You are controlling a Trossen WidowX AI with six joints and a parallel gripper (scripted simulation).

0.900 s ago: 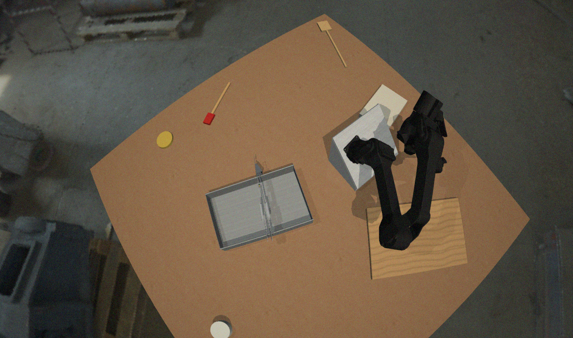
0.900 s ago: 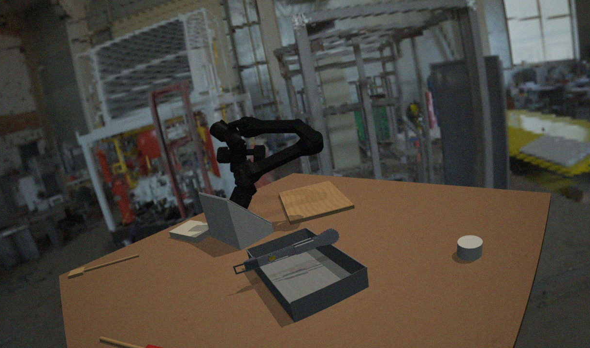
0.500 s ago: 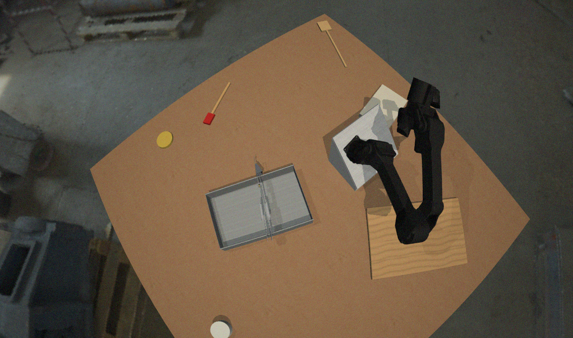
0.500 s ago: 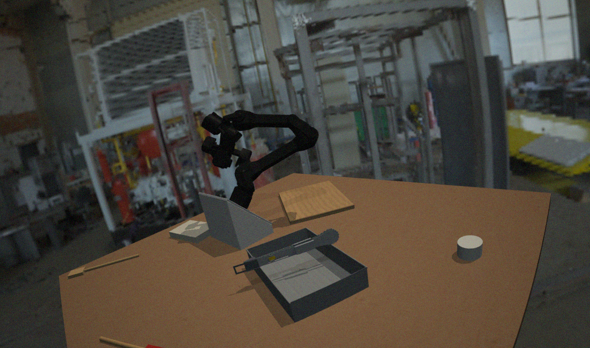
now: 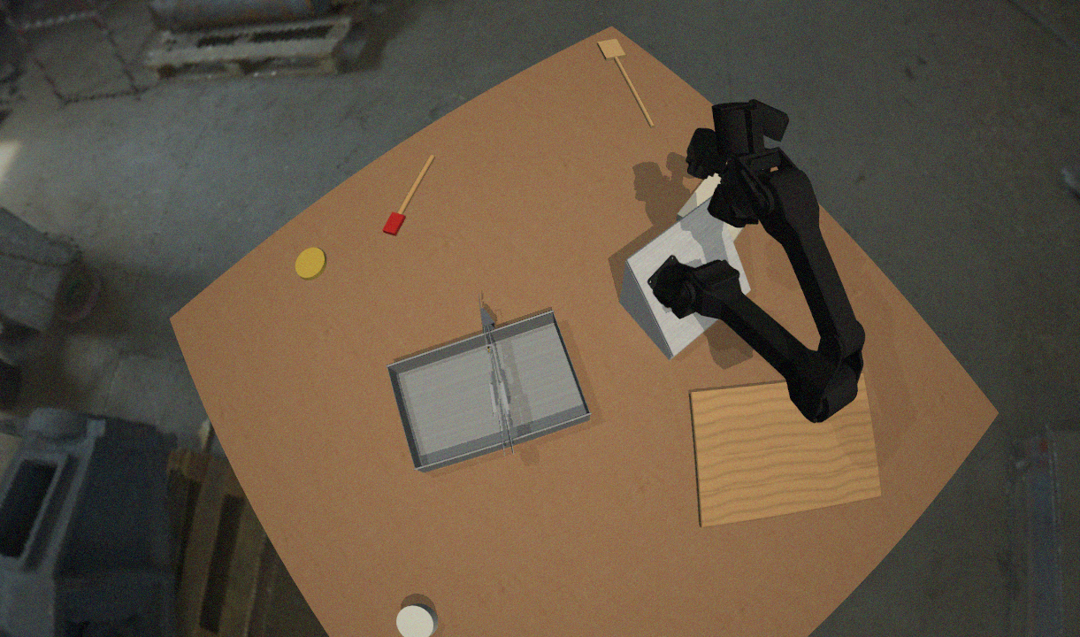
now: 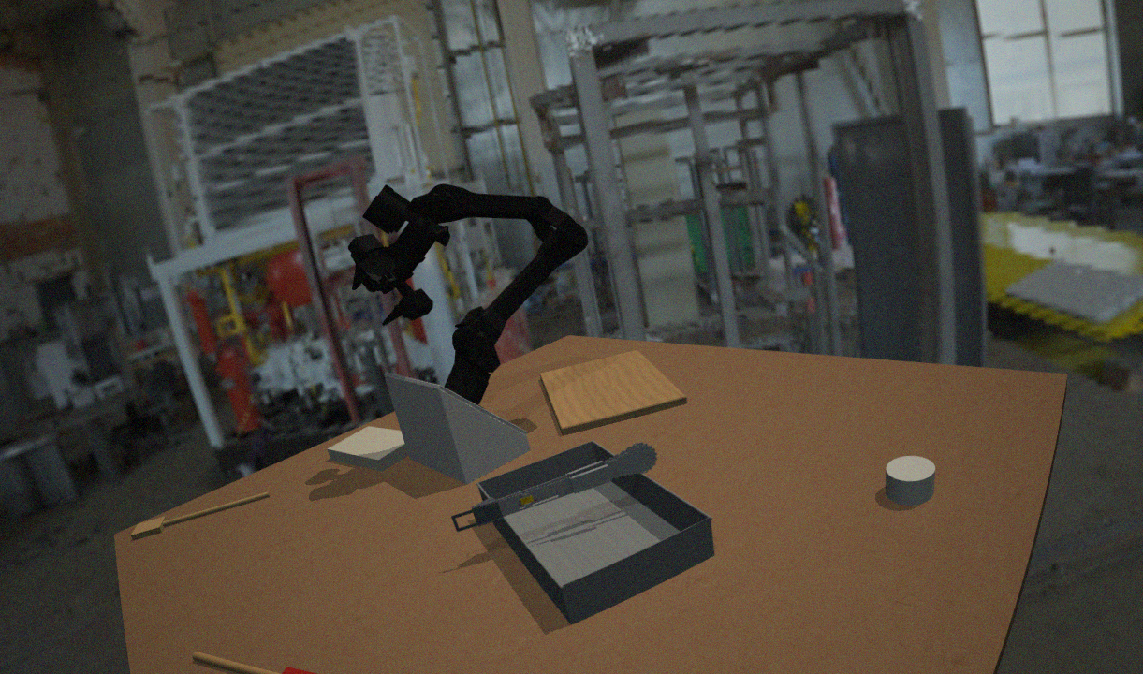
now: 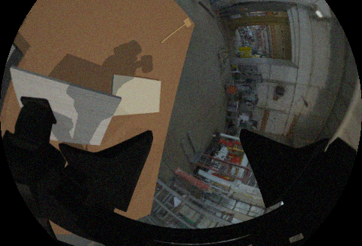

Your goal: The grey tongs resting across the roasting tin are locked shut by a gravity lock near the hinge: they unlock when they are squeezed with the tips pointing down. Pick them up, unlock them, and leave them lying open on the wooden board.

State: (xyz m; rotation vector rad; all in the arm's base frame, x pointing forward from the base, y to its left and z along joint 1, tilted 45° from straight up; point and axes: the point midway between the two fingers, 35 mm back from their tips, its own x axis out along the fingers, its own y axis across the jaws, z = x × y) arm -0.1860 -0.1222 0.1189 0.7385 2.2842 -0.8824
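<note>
The roasting tin is 520 mm ahead of my gripper tip, 90 mm to the right of it and 270 mm below it. From my gripper tip the other things lie so: cream slab (70 mm behind, 40 mm to the right, 280 mm below); yellow disc (600 mm ahead, 560 mm to the right, 290 mm below); wooden board (220 mm ahead, 360 mm to the left, 290 mm below).
</note>
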